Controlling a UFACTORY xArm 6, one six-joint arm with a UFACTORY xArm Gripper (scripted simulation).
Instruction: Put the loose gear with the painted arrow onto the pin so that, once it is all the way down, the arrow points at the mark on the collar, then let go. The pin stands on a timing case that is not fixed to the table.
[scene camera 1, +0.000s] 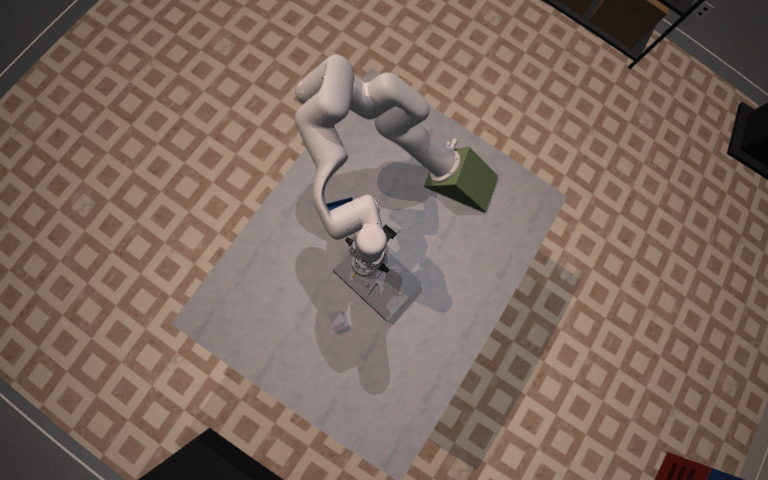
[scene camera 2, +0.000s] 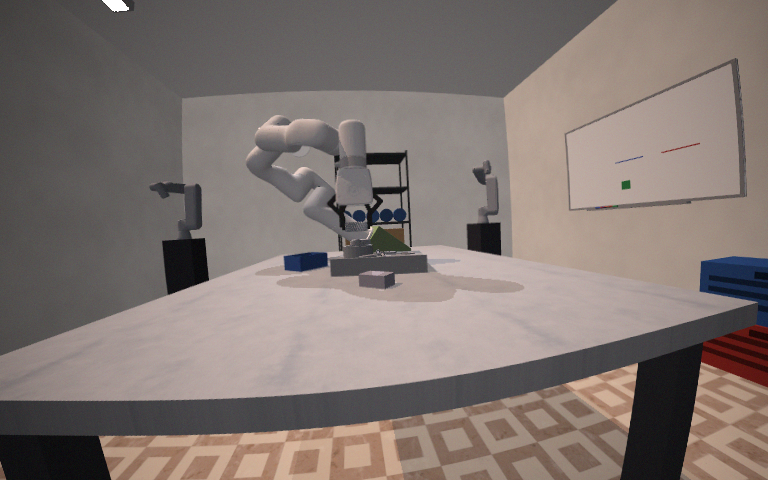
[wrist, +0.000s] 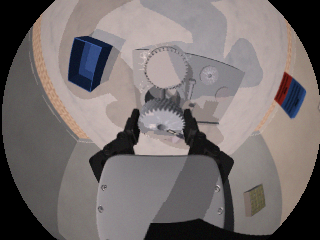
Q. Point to a blue box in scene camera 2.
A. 301, 262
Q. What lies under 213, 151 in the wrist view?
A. My gripper.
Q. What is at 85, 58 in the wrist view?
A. A blue box.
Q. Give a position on a toothed gear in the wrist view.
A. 159, 118
